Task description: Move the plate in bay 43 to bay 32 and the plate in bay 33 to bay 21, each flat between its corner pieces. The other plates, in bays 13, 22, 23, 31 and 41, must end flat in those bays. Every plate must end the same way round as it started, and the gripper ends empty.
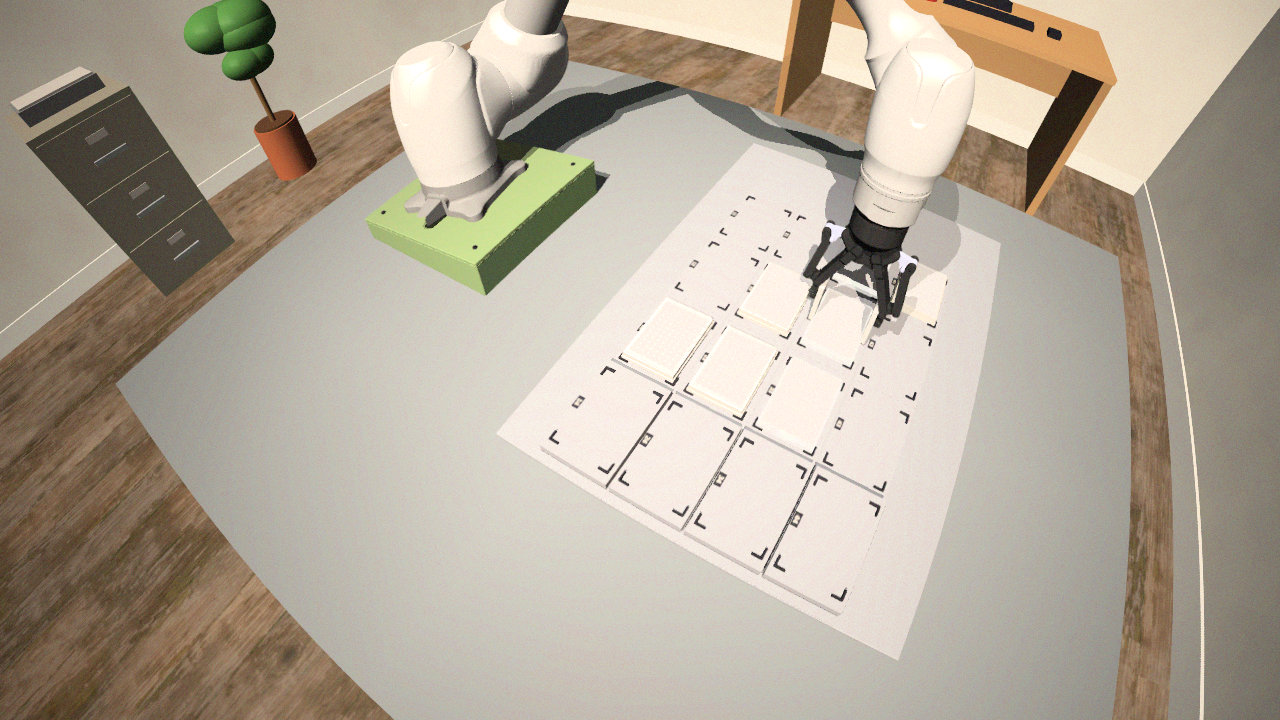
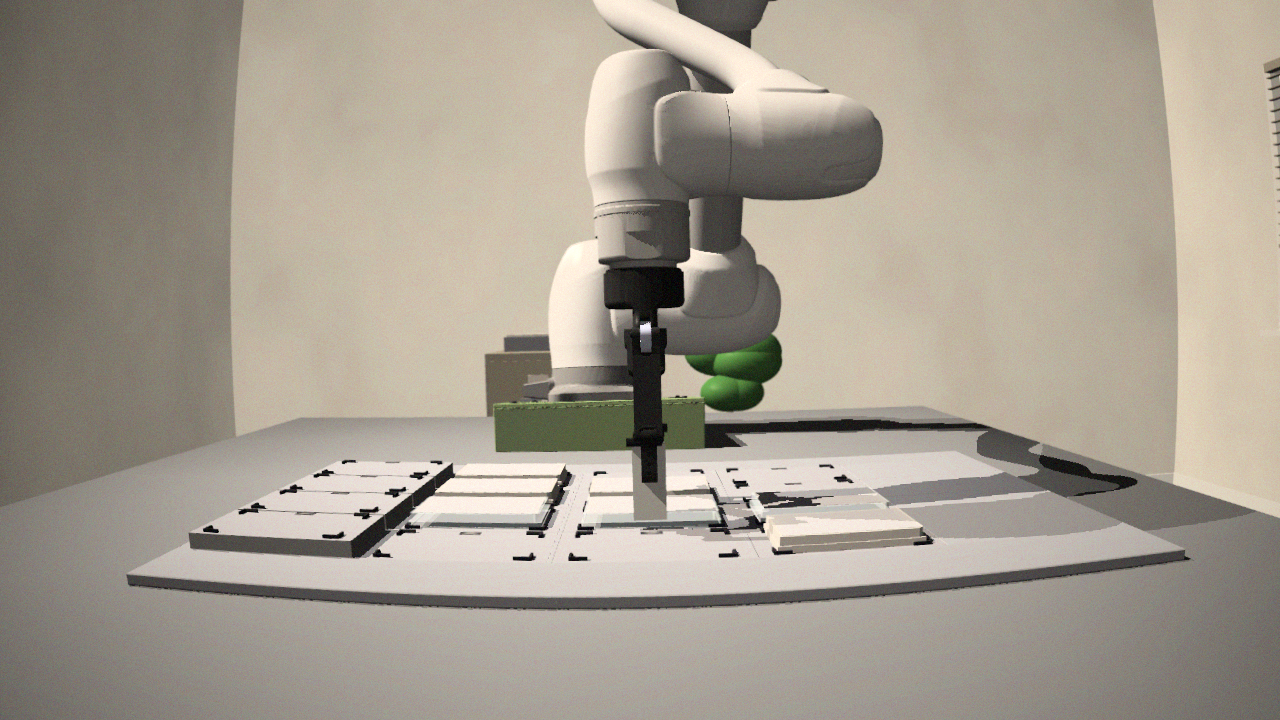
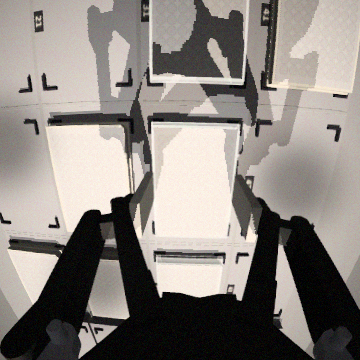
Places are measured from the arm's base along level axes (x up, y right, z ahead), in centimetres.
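Pixels of known places: gripper, fingertip midpoint: (image 1: pixel 838 324) (image 2: pixel 650 509) (image 3: pixel 192 185); arm's base at its link origin: (image 1: pixel 466 188) (image 2: pixel 597 400).
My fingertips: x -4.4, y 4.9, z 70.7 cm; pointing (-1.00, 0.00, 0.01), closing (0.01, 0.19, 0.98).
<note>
For each thing: its top centre in the pictures, then the offset to it from my fingertips. "spot": a spot on its surface instead.
- pale plate at its top centre: (image 2: pixel 650 503) (image 3: pixel 193 187) (image 1: pixel 839 322) dx +0.6, dy -0.1, dz +0.0 cm
- Bay 43 at a spot on its surface: (image 2: pixel 465 544) (image 1: pixel 866 434) spot: dx -0.8, dy +17.6, dz +7.1 cm
- Bay 21 at a spot on its surface: (image 3: pixel 75 40) spot: dx -0.8, dy -16.0, dz -8.7 cm
- Bay 42 at a spot on its surface: (image 3: pixel 300 170) spot: dx -0.8, dy +0.4, dz +11.9 cm
My gripper (image 1: pixel 846 306) (image 2: pixel 649 501) (image 3: pixel 192 185) is shut on a pale plate (image 1: pixel 839 333) (image 3: pixel 193 180) at bay 32, pads along its two long sides. The plate is level and low between the corner pieces; a small gap beneath cannot be ruled out. Bay 43 (image 1: pixel 859 438) (image 2: pixel 465 544) is bare. Another plate (image 1: pixel 799 402) (image 2: pixel 478 513) (image 3: pixel 190 280) lies flat in bay 33. Bay 21 (image 3: pixel 75 40) is bare. Other plates lie flat in bays 22 (image 1: pixel 771 300) (image 3: pixel 87 170), 23 (image 1: pixel 733 371), 13 (image 1: pixel 666 340), 31 (image 3: pixel 172 27) and 41 (image 1: pixel 926 291) (image 2: pixel 845 528) (image 3: pixel 330 55).
Bay 42 (image 3: pixel 300 170) lies beside the held plate. Plates 22, 31 and 33 stand close around the fingers. Raised blocks (image 1: pixel 819 537) (image 2: pixel 268 540) with corner pieces form the fourth row. The green base block (image 1: pixel 483 219) (image 2: pixel 599 425) carries the arm.
</note>
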